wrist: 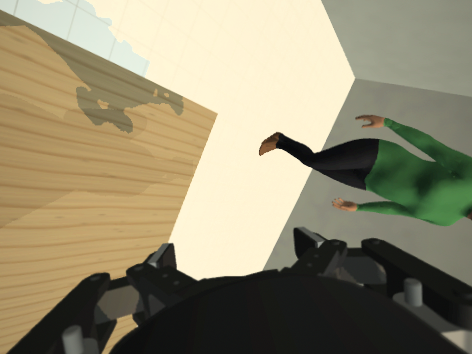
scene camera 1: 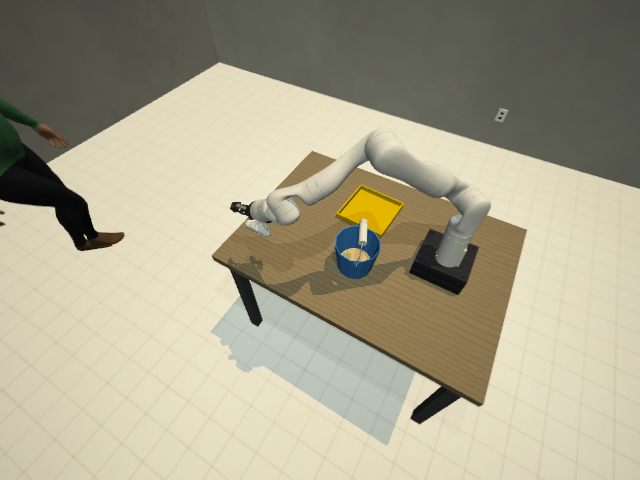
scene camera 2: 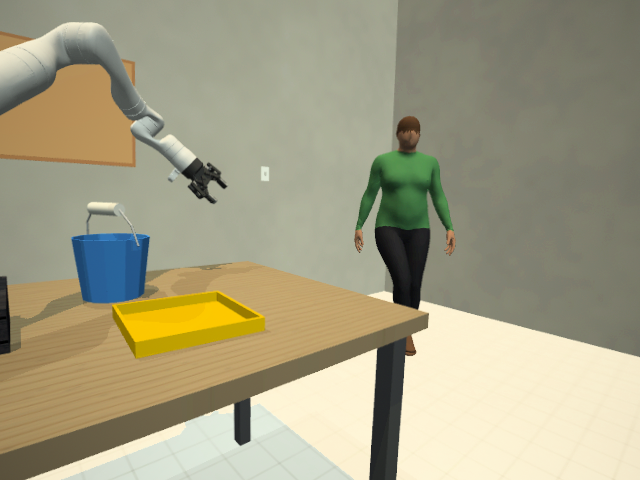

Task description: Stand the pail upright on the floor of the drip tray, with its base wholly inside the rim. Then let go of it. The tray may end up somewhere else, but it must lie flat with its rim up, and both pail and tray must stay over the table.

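Where they show: gripper, between the fingertips: [wrist: 235, 248] [scene camera 1: 245, 214] [scene camera 2: 221, 194]; arm's base, origin of its link: [scene camera 1: 446, 258].
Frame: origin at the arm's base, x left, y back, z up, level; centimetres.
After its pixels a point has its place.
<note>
A blue pail [scene camera 1: 347, 268] @(x 16.7, y -36.2, z -1.0 cm) [scene camera 2: 111, 268] @(x 1.6, y -31.4, z -0.3 cm) stands upright on the wooden table, beside the tray and apart from it. Its handle is raised, with a white grip [scene camera 1: 363, 231] @(x 9.6, y -33.3, z 14.9 cm) [scene camera 2: 104, 208] @(x 6.5, y -32.3, z 13.6 cm) above the rim; something pale shows inside the pail. The yellow drip tray [scene camera 1: 369, 204] @(x -27.2, y -36.7, z -8.5 cm) [scene camera 2: 201, 336] @(x -34.0, y -31.3, z -7.4 cm) lies flat, rim up, with nothing in it. My gripper [scene camera 1: 233, 207] [scene camera 2: 218, 192] @(x 17.7, y -76.0, z 17.7 cm) [wrist: 235, 248] @(x 17.7, y -76.0, z 17.7 cm) is open and empty. It hangs in the air near the far end of the table from the arm's base, higher than the pail and well away from pail and tray. Neither shows in the wrist view.
The table [scene camera 1: 439, 330] @(x 26.8, y 2.4, z -8.9 cm) [scene camera 2: 320, 310] @(x -37.8, y -61.6, z -8.9 cm) [wrist: 100, 165] @(x 13.5, y -74.1, z -8.9 cm) bears the black arm base [scene camera 1: 442, 268] @(x 5.8, y -1.3, z 0.4 cm) [scene camera 2: 4, 315] @(x -14.5, y -7.7, z -2.5 cm) at the opposite end from the gripper. A person in green [scene camera 1: 7, 136] [scene camera 2: 405, 196] [wrist: 415, 175] stands on the floor beyond the table's end. My arm arches above the table.
</note>
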